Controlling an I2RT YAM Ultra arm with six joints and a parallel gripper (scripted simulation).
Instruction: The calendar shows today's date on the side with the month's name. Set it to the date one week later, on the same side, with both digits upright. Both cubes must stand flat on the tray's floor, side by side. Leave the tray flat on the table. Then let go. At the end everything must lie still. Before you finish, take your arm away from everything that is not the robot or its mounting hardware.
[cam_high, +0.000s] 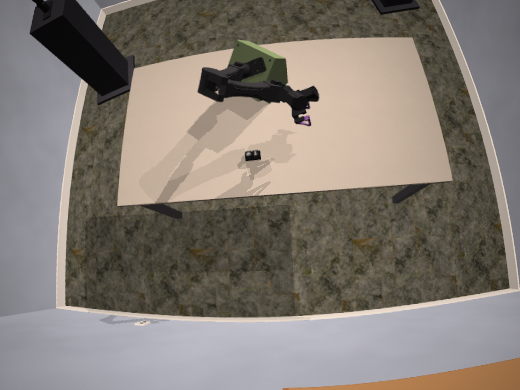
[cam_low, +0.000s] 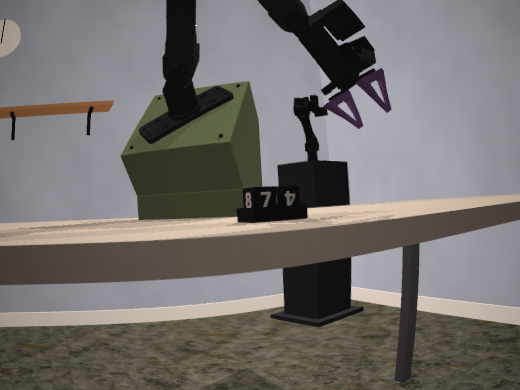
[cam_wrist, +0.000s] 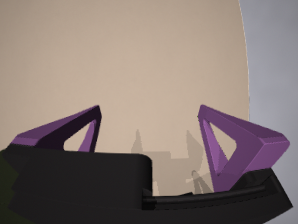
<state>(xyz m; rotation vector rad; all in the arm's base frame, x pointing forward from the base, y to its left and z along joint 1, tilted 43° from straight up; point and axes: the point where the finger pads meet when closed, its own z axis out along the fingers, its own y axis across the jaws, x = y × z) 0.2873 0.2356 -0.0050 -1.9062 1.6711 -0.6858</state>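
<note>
The black calendar tray lies 290 mm to the right of my hand, 160 mm below it and 50 mm ahead of it.
</note>
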